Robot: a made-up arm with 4 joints.
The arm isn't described. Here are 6 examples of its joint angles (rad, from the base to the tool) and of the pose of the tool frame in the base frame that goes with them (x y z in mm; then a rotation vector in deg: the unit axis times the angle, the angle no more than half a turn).
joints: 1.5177 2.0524 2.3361 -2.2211
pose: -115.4 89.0 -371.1 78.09 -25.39 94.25
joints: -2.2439 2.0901 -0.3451 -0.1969
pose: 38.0 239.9 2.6 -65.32 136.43 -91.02
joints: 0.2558 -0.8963 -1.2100 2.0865
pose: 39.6 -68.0 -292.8 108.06 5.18 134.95
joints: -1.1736 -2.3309 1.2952 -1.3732
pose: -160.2 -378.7 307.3 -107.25 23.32 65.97
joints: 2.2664 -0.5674 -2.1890 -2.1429
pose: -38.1 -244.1 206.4 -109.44 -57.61 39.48
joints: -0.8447 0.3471 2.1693 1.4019
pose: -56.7 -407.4 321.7 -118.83 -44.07 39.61
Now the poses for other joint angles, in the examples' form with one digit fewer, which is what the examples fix.
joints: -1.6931 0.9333 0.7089 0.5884
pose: -365 -24 66 -56.3 31.3 -37.7
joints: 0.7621 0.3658 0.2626 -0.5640
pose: -72 -22 -180 -7.3 -24.6 13.9
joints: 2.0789 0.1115 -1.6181 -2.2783
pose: -118 -159 -162 -73.4 -57.1 -14.0
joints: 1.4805 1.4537 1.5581 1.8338
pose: -71 312 381 76.9 59.8 -67.5
